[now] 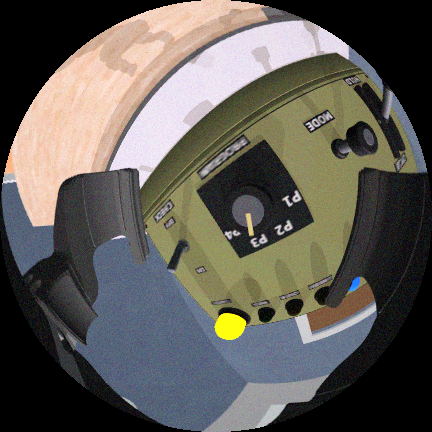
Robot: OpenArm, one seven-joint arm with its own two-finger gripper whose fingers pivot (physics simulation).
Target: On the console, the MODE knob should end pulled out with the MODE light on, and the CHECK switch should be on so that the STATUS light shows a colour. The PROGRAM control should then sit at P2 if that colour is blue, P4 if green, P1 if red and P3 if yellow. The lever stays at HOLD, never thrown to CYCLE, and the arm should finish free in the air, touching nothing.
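What I can see here is my gripper (228, 226), and there's a mode knob (360, 138) as well.
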